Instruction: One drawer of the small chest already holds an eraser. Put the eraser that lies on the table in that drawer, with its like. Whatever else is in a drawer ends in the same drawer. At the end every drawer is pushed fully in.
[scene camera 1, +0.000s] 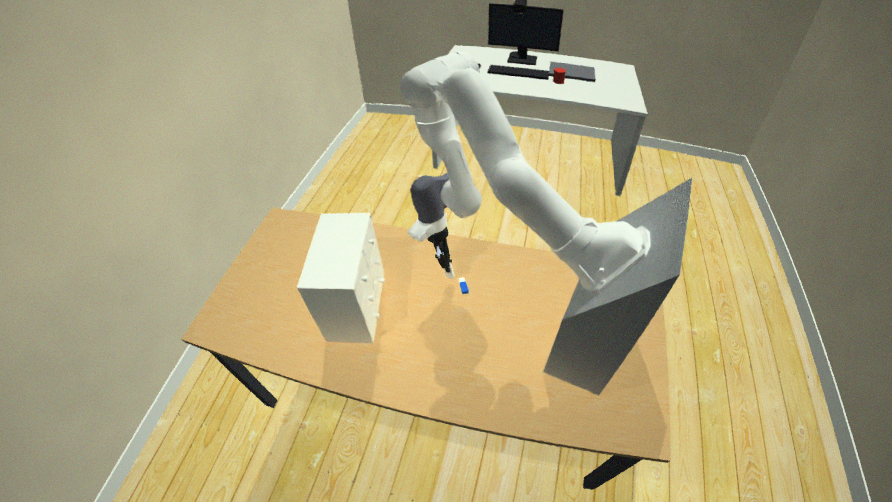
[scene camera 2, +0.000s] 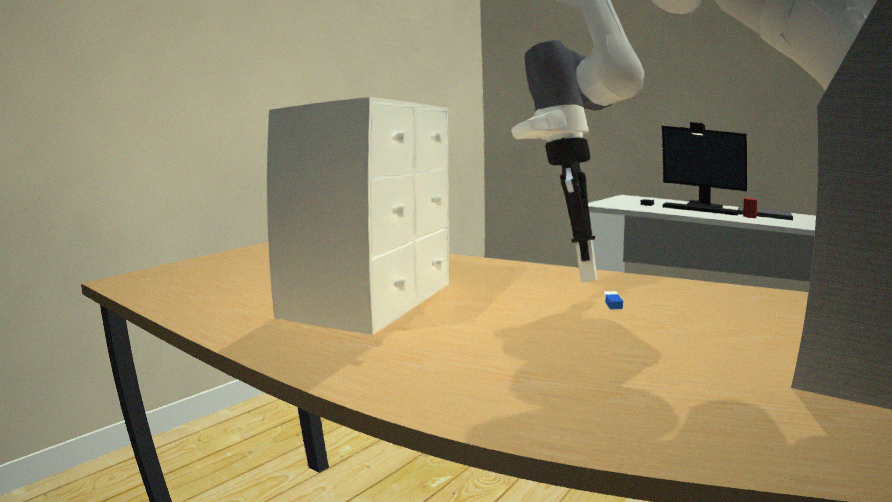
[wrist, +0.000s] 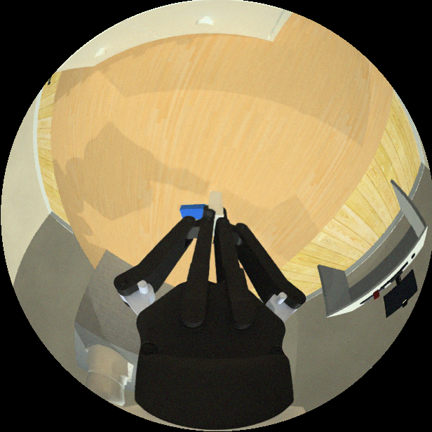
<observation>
In view: my gripper (scene camera 2: 588, 280) and a small white chest (scene camera 2: 318, 157).
The small white chest shows as well in scene camera 1 (scene camera 1: 327, 281). My gripper shows as well in the wrist view (wrist: 213, 199).
</observation>
